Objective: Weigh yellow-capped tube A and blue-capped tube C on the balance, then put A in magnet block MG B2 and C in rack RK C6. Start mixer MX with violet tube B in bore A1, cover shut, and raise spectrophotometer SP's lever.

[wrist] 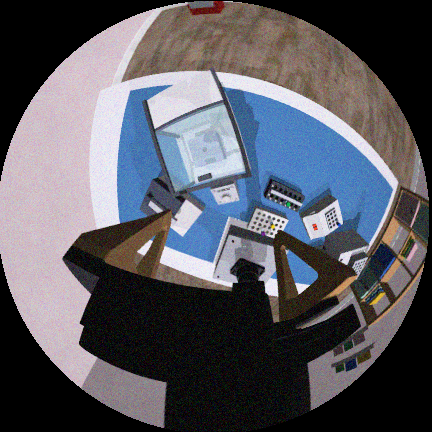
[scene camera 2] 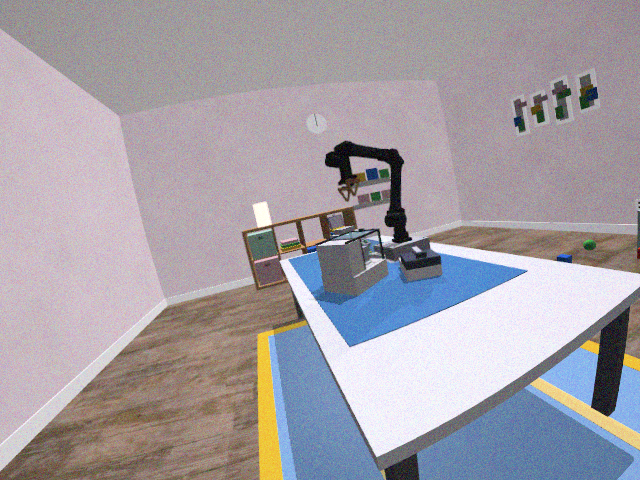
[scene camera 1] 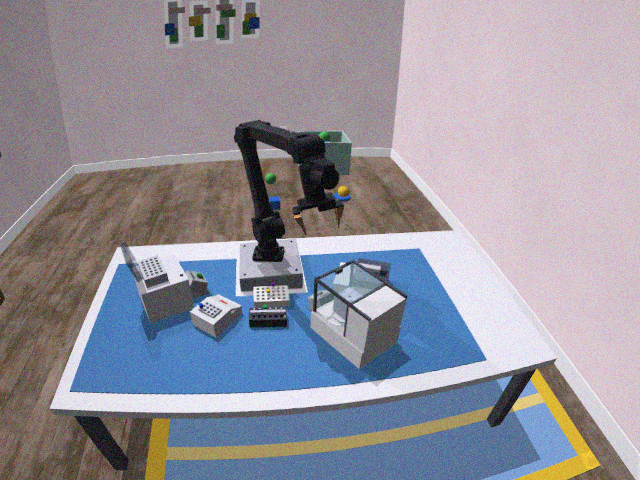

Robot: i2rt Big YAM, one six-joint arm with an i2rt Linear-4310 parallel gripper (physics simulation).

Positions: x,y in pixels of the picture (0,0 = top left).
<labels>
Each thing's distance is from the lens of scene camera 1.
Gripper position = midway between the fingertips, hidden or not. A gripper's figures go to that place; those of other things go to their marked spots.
gripper (scene camera 1: pixel 322 230): 115 cm
balance (scene camera 1: pixel 358 313): 111 cm
grey mixer (scene camera 1: pixel 164 289): 137 cm
The marked spots on the balance and the grey mixer are 66 cm apart.
</labels>
